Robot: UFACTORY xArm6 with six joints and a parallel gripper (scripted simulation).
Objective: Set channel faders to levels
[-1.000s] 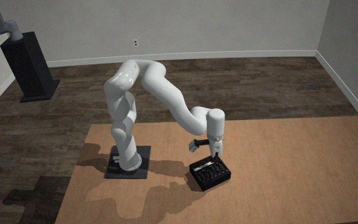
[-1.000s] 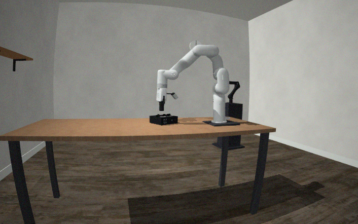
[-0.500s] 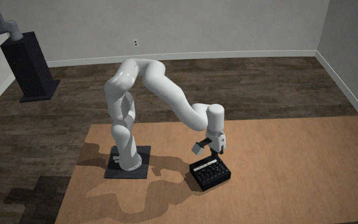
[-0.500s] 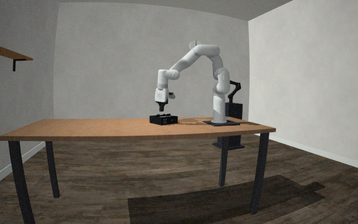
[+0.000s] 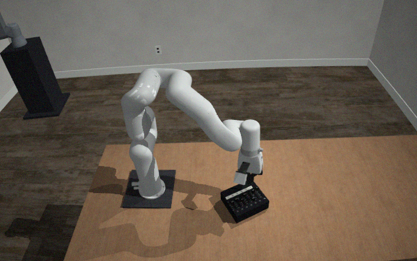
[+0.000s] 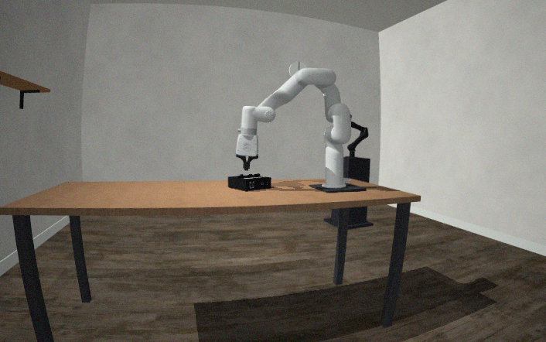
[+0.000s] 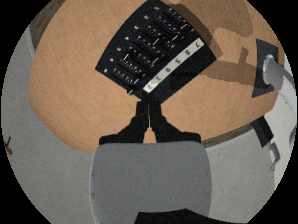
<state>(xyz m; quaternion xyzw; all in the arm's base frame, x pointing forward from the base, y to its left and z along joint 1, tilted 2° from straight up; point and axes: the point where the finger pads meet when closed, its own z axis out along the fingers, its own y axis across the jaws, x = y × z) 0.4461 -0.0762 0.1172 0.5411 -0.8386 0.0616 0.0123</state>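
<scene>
The fader is 30 mm ahead of my hand, 10 mm to the right of it and 50 mm below it.
</scene>
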